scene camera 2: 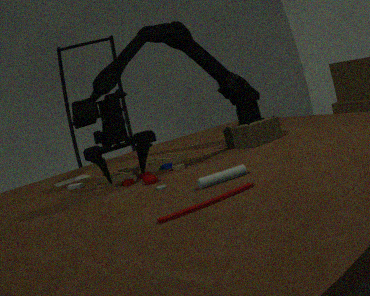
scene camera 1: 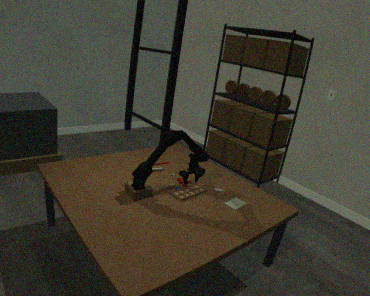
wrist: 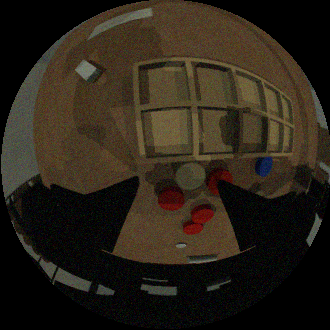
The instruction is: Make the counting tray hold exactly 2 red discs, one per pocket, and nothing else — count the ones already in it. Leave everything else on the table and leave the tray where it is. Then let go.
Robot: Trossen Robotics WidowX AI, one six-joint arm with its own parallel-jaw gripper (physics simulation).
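Note:
The wooden counting tray [scene camera 1: 190, 196] [wrist: 195, 132] has two rows of pockets; no disc shows in them, though shadow darkens some. Several red discs lie outside it: one at the left [wrist: 171, 199], one in the middle [wrist: 202, 214], one touching or nearly touching that [wrist: 193, 228], and one [wrist: 220, 179] partly covered by the right fingertip. In scene camera 2, red discs [scene camera 2: 128, 183] [scene camera 2: 149, 178] show by the fingers. My gripper [scene camera 1: 190, 182] [scene camera 2: 127, 178] [wrist: 179, 182] is open and empty, low over the discs beside the tray's long side.
A pale disc [wrist: 190, 176] lies near the tray edge between the fingertips; a blue disc [scene camera 2: 166, 166] [wrist: 264, 166] is to the right. Also there: a small white disc [scene camera 2: 160, 187] [wrist: 181, 245], white cylinder [scene camera 2: 222, 176], red rod [scene camera 2: 205, 203], white block [scene camera 2: 75, 186] [wrist: 87, 71] and pale sheet [scene camera 1: 235, 203].

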